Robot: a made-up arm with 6 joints. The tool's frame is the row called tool.
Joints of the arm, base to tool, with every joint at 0 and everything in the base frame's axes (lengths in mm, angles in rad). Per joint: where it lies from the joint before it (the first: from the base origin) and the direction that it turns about. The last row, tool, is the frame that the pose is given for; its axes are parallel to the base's.
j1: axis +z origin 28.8 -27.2 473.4
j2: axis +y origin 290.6 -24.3 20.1
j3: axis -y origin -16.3 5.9 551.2
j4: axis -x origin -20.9 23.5 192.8
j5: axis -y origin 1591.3 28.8 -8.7
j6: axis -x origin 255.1 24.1 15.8
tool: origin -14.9 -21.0 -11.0
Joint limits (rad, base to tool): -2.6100..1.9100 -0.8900..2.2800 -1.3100..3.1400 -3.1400..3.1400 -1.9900..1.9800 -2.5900..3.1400
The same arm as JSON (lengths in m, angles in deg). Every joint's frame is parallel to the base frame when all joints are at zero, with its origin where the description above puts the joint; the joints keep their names.
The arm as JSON. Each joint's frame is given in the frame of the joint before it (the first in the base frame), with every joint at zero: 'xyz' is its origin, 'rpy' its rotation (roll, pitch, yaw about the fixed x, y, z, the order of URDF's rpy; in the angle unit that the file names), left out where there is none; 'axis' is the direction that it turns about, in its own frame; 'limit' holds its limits. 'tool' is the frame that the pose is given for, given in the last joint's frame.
{
  "units": {
    "length": "m",
    "angle": "deg"
  },
  "joints": [
    {
      "name": "j1",
      "type": "revolute",
      "origin": {
        "xyz": [
          0.0288,
          -0.0272,
          0.4734
        ]
      },
      "axis": "+z",
      "limit": {
        "lower": -149.54,
        "upper": 109.43
      }
    },
    {
      "name": "j2",
      "type": "revolute",
      "origin": {
        "xyz": [
          0.2906,
          -0.0243,
          0.0201
        ]
      },
      "axis": "+y",
      "limit": {
        "lower": -50.99,
        "upper": 130.63
      }
    },
    {
      "name": "j3",
      "type": "revolute",
      "origin": {
        "xyz": [
          -0.0163,
          0.0059,
          0.5512
        ]
      },
      "axis": "-y",
      "limit": {
        "lower": -75.06,
        "upper": 179.91
      }
    },
    {
      "name": "j4",
      "type": "revolute",
      "origin": {
        "xyz": [
          -0.0209,
          0.0235,
          0.1928
        ]
      },
      "axis": "-x",
      "limit": {
        "lower": -179.91,
        "upper": 179.91
      }
    },
    {
      "name": "j5",
      "type": "revolute",
      "origin": {
        "xyz": [
          1.5913,
          0.0288,
          -0.0087
        ]
      },
      "axis": "-y",
      "limit": {
        "lower": -114.02,
        "upper": 113.45
      }
    },
    {
      "name": "j6",
      "type": "revolute",
      "origin": {
        "xyz": [
          0.2551,
          0.0241,
          0.0158
        ]
      },
      "axis": "-x",
      "limit": {
        "lower": -148.4,
        "upper": 179.91
      }
    }
  ],
  "tool": {
    "origin": {
      "xyz": [
        -0.0149,
        -0.021,
        -0.011
      ]
    }
  }
}

